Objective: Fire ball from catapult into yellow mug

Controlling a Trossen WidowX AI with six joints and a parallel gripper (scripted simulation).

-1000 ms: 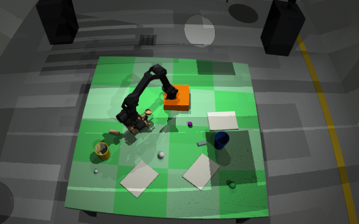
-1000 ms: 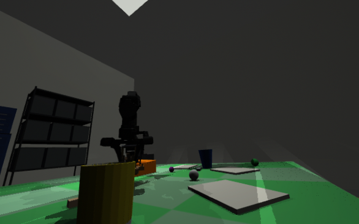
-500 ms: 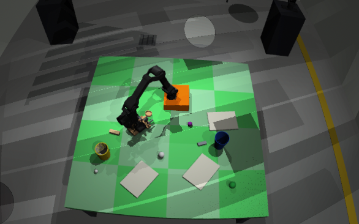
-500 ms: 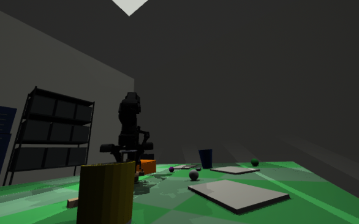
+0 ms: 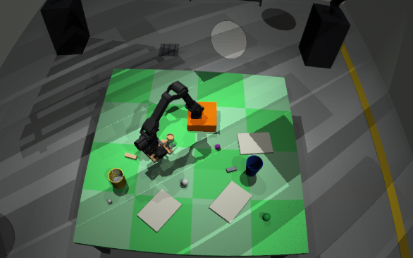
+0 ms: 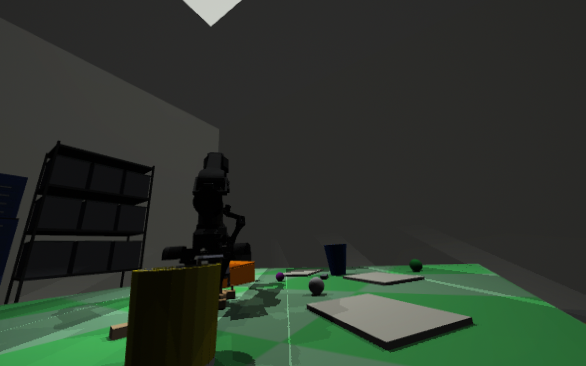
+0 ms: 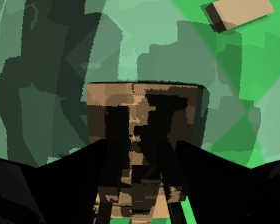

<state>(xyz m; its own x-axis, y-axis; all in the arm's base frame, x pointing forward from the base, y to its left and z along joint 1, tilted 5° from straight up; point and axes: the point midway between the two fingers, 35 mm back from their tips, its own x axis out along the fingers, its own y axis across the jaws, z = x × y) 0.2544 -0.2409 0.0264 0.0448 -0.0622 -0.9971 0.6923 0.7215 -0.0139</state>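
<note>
Now: the purple ball 37 cm to the left of my gripper tip, 6 cm behind it and 2 cm below it. The rest, counted from my gripper tip: small wooden block: 15 cm to the right, 3 cm below, 2 cm ahead; then wooden catapult: 6 cm to the left, 4 cm behind, 2 cm above; then yellow mug: 20 cm to the right, 19 cm ahead.
</note>
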